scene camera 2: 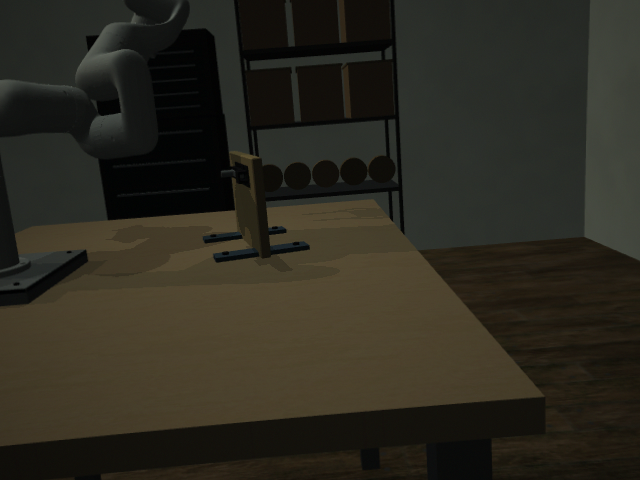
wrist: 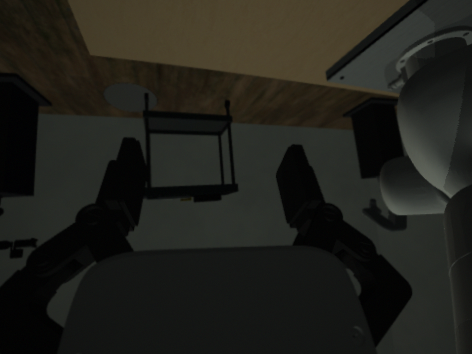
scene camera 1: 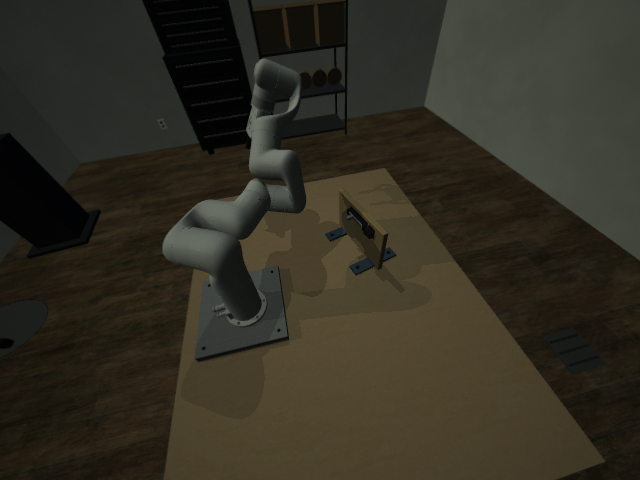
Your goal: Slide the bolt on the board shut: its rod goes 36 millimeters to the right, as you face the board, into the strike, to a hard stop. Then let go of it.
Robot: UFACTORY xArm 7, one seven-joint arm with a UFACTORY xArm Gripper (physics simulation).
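Places are measured from the arm's base along level axes (x back, y right, z up), in centimetres.
Pixels of known places: gripper, fingertip midpoint: (wrist: 215, 157); arm's base, link origin: (wrist: 432, 50) (scene camera 1: 247, 307).
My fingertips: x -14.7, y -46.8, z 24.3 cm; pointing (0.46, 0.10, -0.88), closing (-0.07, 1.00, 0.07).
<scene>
For each thing: its top centre in the pictures, then the offset to it from my fingertips. "spot": a spot on its surface instead. Level surfaces: height alone.
- upright wooden board, top centre: (scene camera 2: 243, 154) (scene camera 1: 361, 209) dz -9.3, dx -28.5, dy +34.3 cm
- dark bolt assembly, top centre: (scene camera 2: 232, 164) (scene camera 1: 357, 219) dz -10.9, dx -26.2, dy +36.5 cm
- bolt's light grey handle, surface spot: (scene camera 2: 226, 173) (scene camera 1: 350, 218) spot: dz -12.7, dx -24.9, dy +33.6 cm
- table, surface height: dz -26.8 cm
An upright wooden board (scene camera 1: 361, 239) (scene camera 2: 250, 211) stands on two dark blue feet on the table. A dark bolt assembly (scene camera 1: 360, 223) (scene camera 2: 241, 174) is fixed near the top of its face that looks toward the arm's base. The bolt's light grey handle (scene camera 1: 349, 217) (scene camera 2: 226, 173) sticks out toward the arm, near the far end of the assembly in scene camera 1. How far the rod stands from the strike is too small to tell. My gripper (wrist: 215, 157) is open and empty in the wrist view, high up and well away from the board; the arm's links mostly hide it in scene camera 1.
The arm's base plate (scene camera 1: 206, 338) (scene camera 2: 56, 266) is on the table (scene camera 1: 392, 382) (scene camera 2: 289, 351), to the left of the board. Behind the table stand a black drawer cabinet (scene camera 1: 209, 77) (scene camera 2: 168, 178) and a shelf rack (scene camera 1: 346, 103) (scene camera 2: 398, 155) with boxes and round things.
</scene>
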